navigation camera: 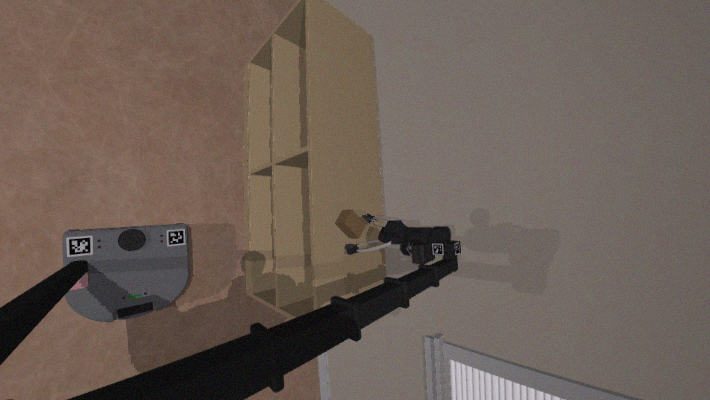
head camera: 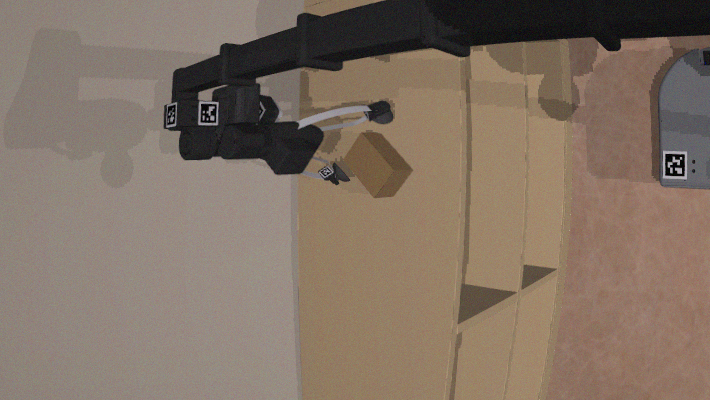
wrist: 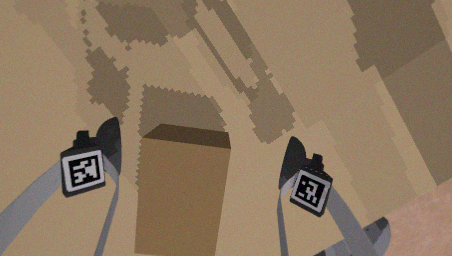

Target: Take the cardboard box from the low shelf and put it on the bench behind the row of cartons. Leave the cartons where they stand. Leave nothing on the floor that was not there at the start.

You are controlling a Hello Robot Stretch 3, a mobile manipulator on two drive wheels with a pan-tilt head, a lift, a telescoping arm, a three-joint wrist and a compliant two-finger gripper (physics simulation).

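A brown cardboard box sits on the top board of a low wooden shelf unit, turned at an angle to its edges. My gripper is open and empty, on the wall side of the box. In the wrist view the box shows between the two fingers, nearer the left one, with space on both sides; its near end is cut off by the lower edge. How high the fingertips are above the board is hard to tell. The bench and the row of cartons do not show.
The shelf unit has open compartments facing my base, which stands on the reddish floor. A grey wall is behind the unit. My extended arm crosses above the unit's end. A grey frame is at lower right.
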